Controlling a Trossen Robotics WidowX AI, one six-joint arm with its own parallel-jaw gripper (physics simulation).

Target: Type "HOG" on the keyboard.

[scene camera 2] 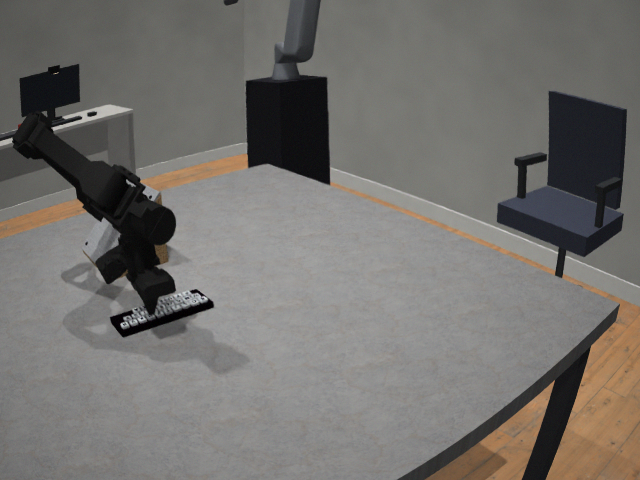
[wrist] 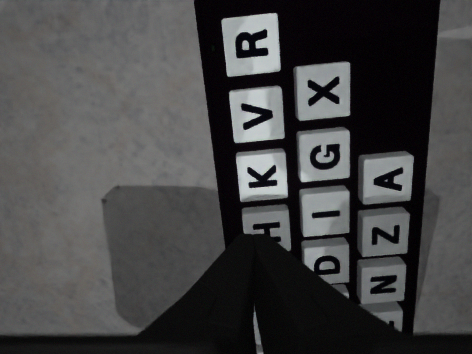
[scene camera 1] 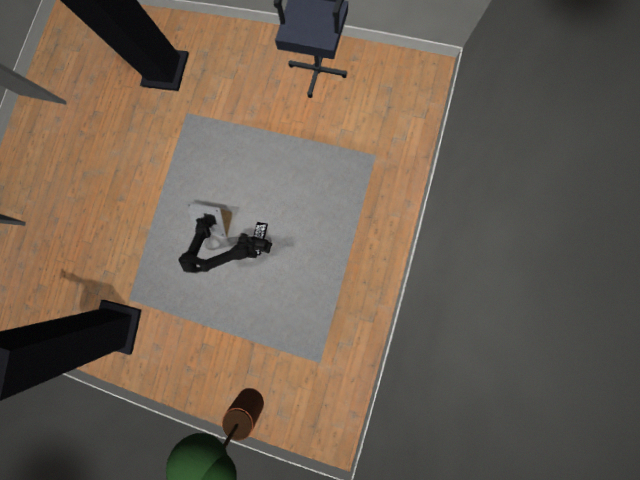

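Pixels of known places: gripper, fingertip midpoint: (scene camera 2: pixel 151 313) (wrist: pixel 252 247); arm's base at its link origin: (scene camera 1: pixel 210 218).
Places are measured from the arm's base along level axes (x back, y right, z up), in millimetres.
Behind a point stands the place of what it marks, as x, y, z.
Note:
The black keyboard (scene camera 1: pixel 260 227) @[-280, -12, -86] (scene camera 2: pixel 165 318) @[-315, 62, -88] (wrist: pixel 395 75) @[-259, 129, -86] with white letter keys lies on the grey table. My gripper (scene camera 2: pixel 151 311) @[-306, 85, -75] (wrist: pixel 252 247) @[-306, 85, -75] is shut and empty, pointing down over the keyboard. In the wrist view its fingertips overlap the lower part of the H key (wrist: pixel 269 224) @[-300, 89, -81]; whether they touch it I cannot tell. The G key (wrist: pixel 324 155) @[-281, 110, -81] shows one column to the right and further up, beyond the I key (wrist: pixel 326 214) @[-281, 90, -81]. The K key (wrist: pixel 262 176) @[-300, 105, -81] is just above H. The O key does not show in the wrist view; the fingers hide several keys.
A white and tan stand (scene camera 1: pixel 227 219) @[-77, -19, -53] (scene camera 2: pixel 161 253) @[-77, -53, -74] is beside the arm's base on the table (scene camera 1: pixel 310 206) @[-558, -200, -97] (scene camera 2: pixel 361 310) @[-497, -224, -97]. Beyond the table are an office chair (scene camera 1: pixel 310 31) (scene camera 2: pixel 560 209), a black pedestal (scene camera 2: pixel 305 129) bearing a grey arm, and a desk with a monitor (scene camera 2: pixel 50 93).

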